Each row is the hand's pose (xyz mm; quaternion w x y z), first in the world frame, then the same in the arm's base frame.
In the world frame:
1: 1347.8 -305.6 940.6 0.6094 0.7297 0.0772 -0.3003
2: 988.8 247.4 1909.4 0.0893 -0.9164 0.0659 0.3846
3: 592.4 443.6 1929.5 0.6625 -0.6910 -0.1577 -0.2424
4: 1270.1 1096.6 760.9 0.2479 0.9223 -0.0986 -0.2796
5: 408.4 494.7 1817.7 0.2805 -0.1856 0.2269 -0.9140
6: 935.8 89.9 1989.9 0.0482 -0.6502 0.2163 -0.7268
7: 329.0 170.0 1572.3 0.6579 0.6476 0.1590 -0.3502
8: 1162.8 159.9 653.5 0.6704 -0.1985 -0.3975 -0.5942
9: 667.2 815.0 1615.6 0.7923 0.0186 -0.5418 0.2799
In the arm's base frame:
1: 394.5 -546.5 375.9 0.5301 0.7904 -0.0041 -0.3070
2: 18.9 -64.2 1375.6 0.1917 -0.9183 0.1176 0.3258
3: -336.6 199.6 1385.2 0.6741 -0.6397 -0.1135 -0.3515
4: 585.6 856.1 400.3 0.1501 0.9388 -0.1771 -0.2547
5: -493.3 298.7 1264.5 0.2200 -0.0918 0.2901 -0.9268
6: -70.4 -217.7 1426.1 0.0387 -0.5803 0.3223 -0.7469
7: -596.8 29.2 966.7 0.5840 0.7226 0.0853 -0.3599
8: 331.0 -21.4 144.4 0.6016 -0.1528 -0.3724 -0.6899
9: -159.4 587.1 1139.2 0.7794 0.0082 -0.6035 0.1679

